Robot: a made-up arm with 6 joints.
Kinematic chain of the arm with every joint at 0, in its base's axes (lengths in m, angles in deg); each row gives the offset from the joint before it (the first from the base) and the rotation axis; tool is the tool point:
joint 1: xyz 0 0 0.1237 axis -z
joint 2: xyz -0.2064 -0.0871 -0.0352 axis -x
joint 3: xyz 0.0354 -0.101 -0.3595 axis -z
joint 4: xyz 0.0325 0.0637 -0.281 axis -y
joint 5: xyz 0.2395 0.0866 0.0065 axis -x
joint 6: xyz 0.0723 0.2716 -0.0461 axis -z
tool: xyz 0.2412 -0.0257 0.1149
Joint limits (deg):
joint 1: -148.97..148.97
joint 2: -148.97..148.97
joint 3: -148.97..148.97
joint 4: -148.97..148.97
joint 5: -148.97..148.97
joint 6: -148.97..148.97
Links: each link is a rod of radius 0.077 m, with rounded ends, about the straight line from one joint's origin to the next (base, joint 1, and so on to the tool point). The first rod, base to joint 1, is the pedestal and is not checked.
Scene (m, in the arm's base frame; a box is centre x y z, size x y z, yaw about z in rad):
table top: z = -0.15
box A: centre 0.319 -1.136 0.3 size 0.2 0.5 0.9 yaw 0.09
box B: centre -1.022 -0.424 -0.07 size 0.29 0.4 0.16 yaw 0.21
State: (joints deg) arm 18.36 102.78 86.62 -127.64 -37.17 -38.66
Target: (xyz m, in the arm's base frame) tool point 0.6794 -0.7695 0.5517
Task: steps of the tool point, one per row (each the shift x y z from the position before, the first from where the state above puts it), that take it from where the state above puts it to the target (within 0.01 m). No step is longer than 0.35 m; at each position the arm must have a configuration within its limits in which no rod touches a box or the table.
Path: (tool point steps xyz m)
1: 0.0983 0.1105 0.2898
2: 0.1040 0.1781 0.2392
3: 0.1028 0.2258 0.1764
4: 0.0959 0.2540 0.1104
5: 0.0289 -0.1535 -0.0657
6: 0.0967 -0.1430 -0.1273
7: 0.1844 -0.0152 -0.2242
8: 0.1308 0.0728 -0.2418

